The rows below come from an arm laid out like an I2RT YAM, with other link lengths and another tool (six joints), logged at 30 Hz.
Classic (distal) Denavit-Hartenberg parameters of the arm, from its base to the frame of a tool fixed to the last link. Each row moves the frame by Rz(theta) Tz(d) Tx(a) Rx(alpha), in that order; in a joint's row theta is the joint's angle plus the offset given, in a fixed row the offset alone. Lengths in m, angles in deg.
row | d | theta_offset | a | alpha
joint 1 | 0.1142 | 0 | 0.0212 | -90
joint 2 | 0 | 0 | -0.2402 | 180
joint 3 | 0 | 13.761 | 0.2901 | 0
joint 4 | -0.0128 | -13.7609 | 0.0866 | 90
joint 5 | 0.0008 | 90 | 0 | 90
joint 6 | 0.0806 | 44.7 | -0.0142 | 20.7
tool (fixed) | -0.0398 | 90 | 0 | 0
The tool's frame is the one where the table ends.
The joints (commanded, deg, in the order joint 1, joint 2, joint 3, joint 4, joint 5, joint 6), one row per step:
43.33, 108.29, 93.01, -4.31, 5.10, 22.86
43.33, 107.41, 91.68, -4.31, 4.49, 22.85
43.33, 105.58, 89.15, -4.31, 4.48, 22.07
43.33, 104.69, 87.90, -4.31, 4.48, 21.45
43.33, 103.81, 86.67, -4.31, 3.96, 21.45
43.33, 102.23, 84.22, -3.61, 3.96, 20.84
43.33, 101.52, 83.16, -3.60, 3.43, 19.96
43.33, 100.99, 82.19, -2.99, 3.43, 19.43
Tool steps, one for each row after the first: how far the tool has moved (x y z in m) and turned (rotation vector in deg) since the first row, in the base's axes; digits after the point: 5 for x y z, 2 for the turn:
-0.00326, -0.00242, -0.00209, -0.17, 0.46, 0.58
-0.00920, -0.00787, -0.00522, -1.22, 0.52, 0.85
-0.01217, -0.01056, -0.00704, -1.92, 0.43, 1.07
-0.01540, -0.01305, -0.00861, -2.02, 0.80, 1.56
-0.02050, -0.01776, -0.01207, -2.58, 0.57, 1.78
-0.02344, -0.01981, -0.01418, -3.31, 0.43, 2.59
-0.02515, -0.02135, -0.01576, -3.58, -0.01, 2.77

